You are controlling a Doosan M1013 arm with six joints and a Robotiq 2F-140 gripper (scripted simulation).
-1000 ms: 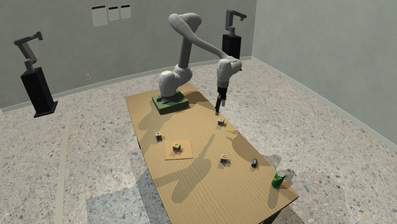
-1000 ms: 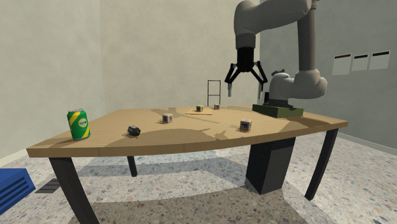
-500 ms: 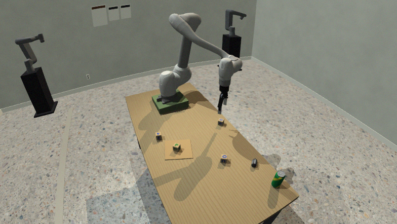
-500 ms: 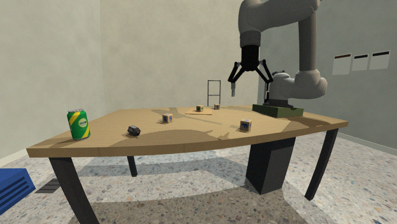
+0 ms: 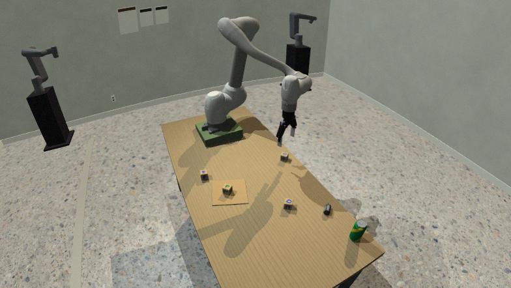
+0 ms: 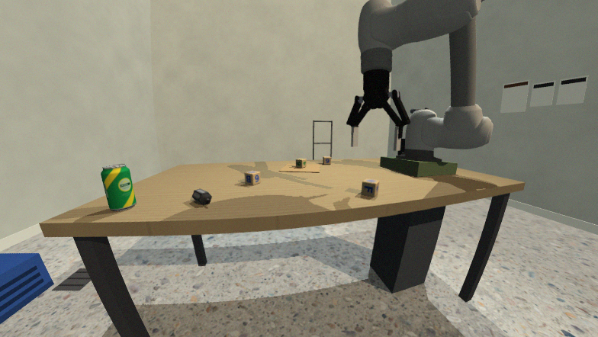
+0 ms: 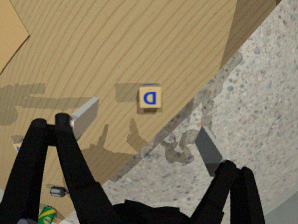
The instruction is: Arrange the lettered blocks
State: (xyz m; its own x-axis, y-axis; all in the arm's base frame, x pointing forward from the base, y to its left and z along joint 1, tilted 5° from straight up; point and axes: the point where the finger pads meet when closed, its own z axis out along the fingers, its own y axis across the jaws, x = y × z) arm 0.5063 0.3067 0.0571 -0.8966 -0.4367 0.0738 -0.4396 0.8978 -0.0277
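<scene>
The D block is 140 mm below my hand. Also, from my hand: blue-lettered block (380 mm ahead, 190 mm to the right, 140 mm below); tan mat (440 mm to the right, 160 mm below, 150 mm ahead); black object (510 mm ahead, 140 mm below).
</scene>
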